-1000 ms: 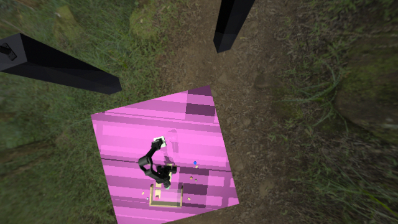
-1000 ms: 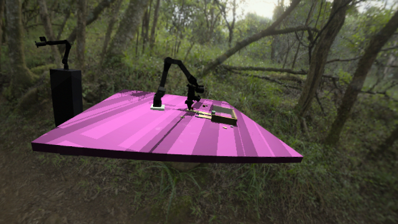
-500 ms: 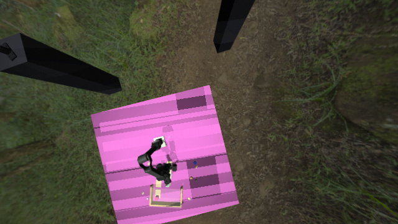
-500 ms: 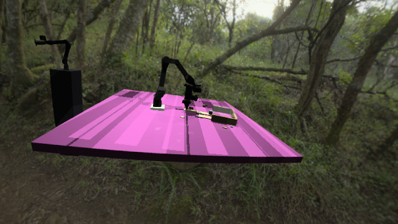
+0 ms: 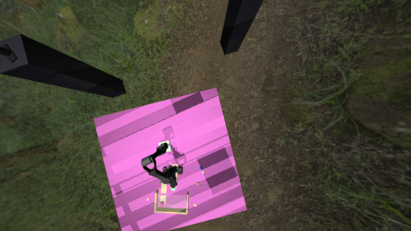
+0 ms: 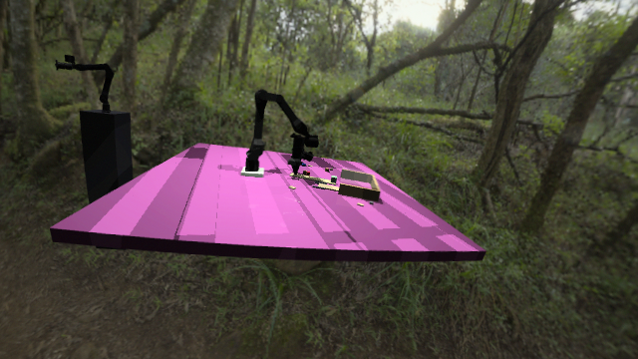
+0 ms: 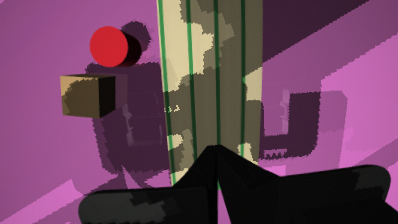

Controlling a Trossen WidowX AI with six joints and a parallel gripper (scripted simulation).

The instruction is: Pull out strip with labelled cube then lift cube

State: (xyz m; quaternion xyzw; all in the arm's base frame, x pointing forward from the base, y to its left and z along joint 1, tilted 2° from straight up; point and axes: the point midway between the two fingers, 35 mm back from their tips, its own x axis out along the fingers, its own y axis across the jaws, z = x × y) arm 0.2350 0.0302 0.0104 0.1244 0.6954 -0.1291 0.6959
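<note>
Right now my gripper tip is 90 mm short of the green-striped strip and 40 mm to the left of it. Also, from my gripper tip: blue thing (90 mm ahead, 250 mm to the left).
</note>
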